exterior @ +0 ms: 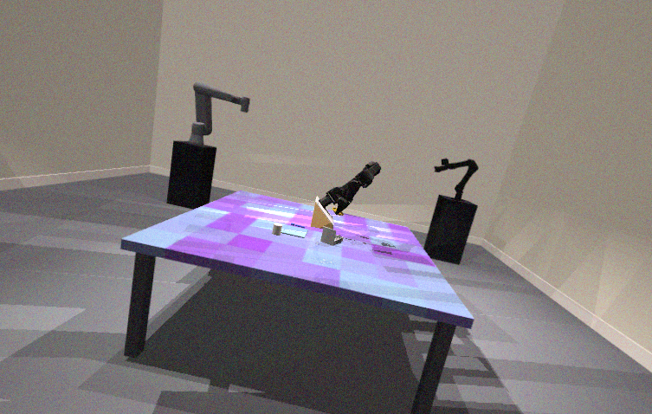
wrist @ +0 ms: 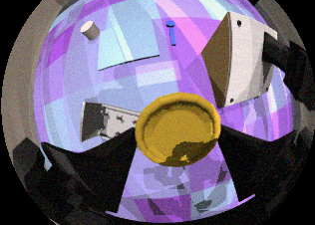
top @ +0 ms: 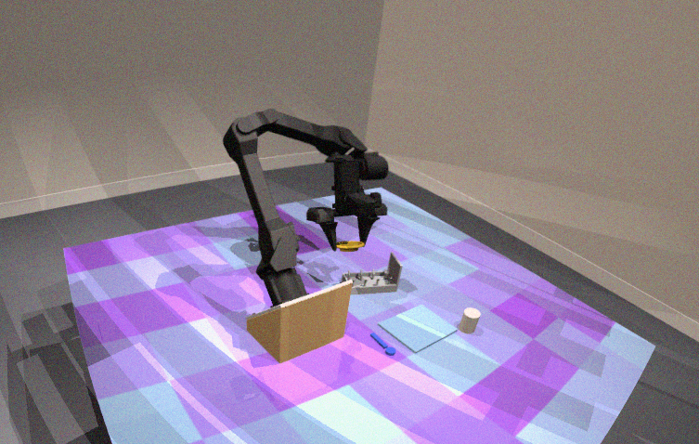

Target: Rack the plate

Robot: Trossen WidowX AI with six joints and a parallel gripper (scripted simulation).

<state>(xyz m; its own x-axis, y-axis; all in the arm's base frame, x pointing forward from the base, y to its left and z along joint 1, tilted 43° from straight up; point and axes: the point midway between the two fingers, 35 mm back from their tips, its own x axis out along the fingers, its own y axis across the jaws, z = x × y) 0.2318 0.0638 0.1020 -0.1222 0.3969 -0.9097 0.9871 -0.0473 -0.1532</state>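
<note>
Now: gripper tip 110 mm above the grey dish rack and 90 mm short of it. Also, from my gripper tip: beige cylinder 280 mm to the right, 180 mm ahead, 110 mm below; then yellow plate 10 mm above; then blue spoon 210 mm to the right, 130 mm below, 40 mm behind.
</note>
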